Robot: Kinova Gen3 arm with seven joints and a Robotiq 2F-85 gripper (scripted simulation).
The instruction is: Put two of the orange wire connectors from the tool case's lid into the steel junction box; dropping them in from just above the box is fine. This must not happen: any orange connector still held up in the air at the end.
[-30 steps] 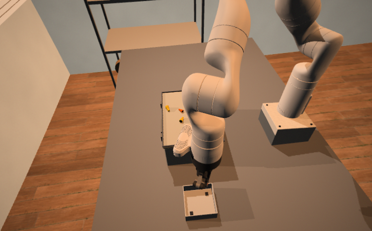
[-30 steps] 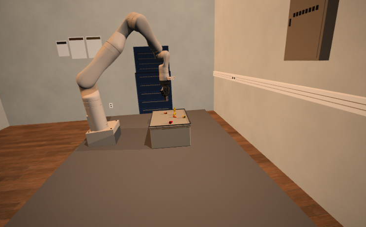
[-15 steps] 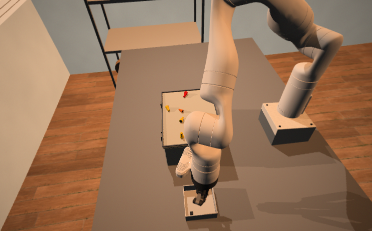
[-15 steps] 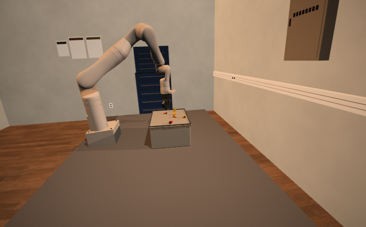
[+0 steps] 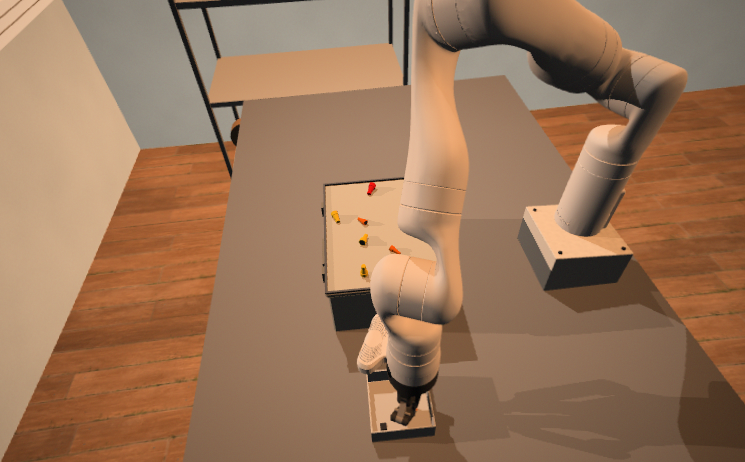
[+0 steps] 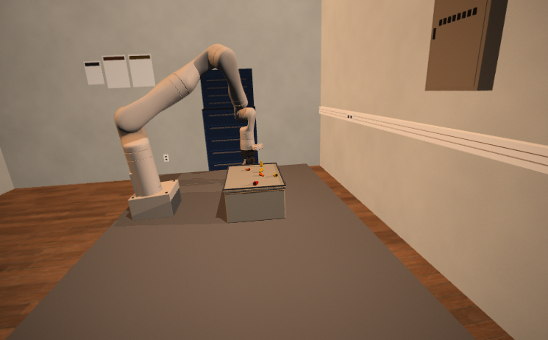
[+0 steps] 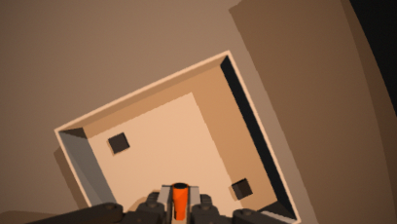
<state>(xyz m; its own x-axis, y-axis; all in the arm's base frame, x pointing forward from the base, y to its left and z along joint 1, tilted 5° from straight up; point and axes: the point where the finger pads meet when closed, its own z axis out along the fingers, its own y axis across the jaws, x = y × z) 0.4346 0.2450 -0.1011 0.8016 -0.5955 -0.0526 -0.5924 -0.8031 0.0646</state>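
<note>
Right now the tool case is 310 mm to the right of my hand, 60 mm above it and 30 mm behind it. From my hand the other things lie so: red connector (430 mm to the right, 110 mm above, 50 mm behind).
</note>
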